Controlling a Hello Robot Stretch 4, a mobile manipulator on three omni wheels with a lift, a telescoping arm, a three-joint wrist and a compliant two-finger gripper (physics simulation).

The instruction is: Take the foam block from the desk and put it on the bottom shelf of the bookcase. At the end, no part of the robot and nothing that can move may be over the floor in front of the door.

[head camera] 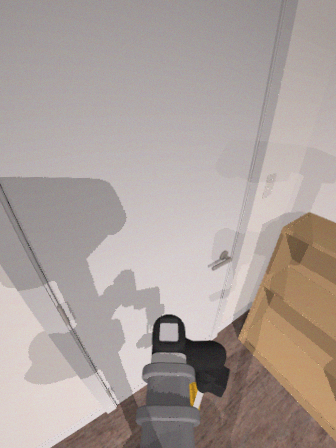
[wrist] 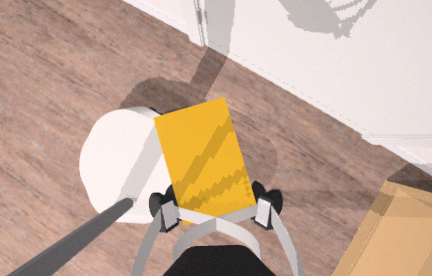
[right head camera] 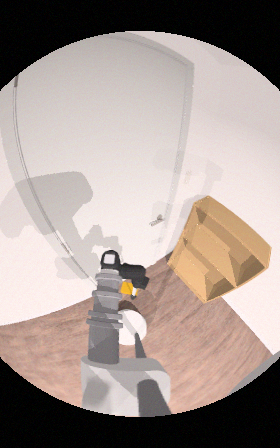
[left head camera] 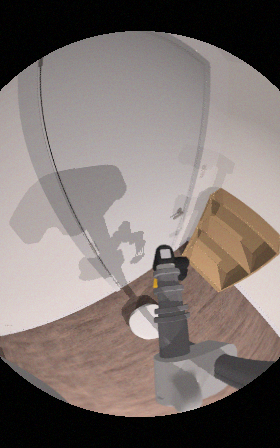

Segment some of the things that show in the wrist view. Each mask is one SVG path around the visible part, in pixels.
My gripper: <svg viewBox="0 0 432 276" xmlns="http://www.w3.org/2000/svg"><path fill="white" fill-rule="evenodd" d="M290 233L279 216L283 207L283 196L280 190L272 189L266 192L261 183L254 181L251 188L256 205L219 217L178 207L172 184L167 188L165 195L160 192L150 194L149 210L154 219L142 240L133 264L131 276L143 276L147 259L158 233L168 233L178 226L179 221L182 220L199 225L191 228L178 239L172 254L173 264L162 276L276 276L262 262L262 250L256 237L245 228L235 224L249 218L266 231L275 230L289 259L294 276L306 276ZM183 250L199 238L217 230L242 241L253 252L242 245L193 246L184 252Z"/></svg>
A yellow foam block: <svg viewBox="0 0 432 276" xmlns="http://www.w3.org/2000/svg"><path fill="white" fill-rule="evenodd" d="M224 97L154 117L178 207L214 217L256 205Z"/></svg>
